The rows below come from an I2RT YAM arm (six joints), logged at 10 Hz.
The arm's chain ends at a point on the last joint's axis. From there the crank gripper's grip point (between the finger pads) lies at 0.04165 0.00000 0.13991 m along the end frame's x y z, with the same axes.
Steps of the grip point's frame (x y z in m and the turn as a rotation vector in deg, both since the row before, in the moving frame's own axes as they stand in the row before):
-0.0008 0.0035 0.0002 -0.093 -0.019 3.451
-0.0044 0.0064 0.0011 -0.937 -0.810 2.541
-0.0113 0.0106 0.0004 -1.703 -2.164 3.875
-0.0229 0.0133 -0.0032 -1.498 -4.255 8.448
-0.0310 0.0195 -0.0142 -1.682 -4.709 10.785
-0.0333 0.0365 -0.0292 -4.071 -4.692 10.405
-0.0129 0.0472 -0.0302 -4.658 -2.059 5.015
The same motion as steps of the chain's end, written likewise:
-0.0007 0.0008 0.0002 -0.093 -0.019 3.451
-0.0023 0.0023 0.0006 -0.937 -0.810 2.541
-0.0058 0.0038 -0.0010 -1.703 -2.164 3.875
-0.0117 0.0043 -0.0058 -1.498 -4.255 8.448
-0.0183 0.0087 -0.0170 -1.682 -4.709 10.785
-0.0202 0.0200 -0.0315 -4.071 -4.692 10.405
-0.0072 0.0324 -0.0310 -4.658 -2.059 5.015

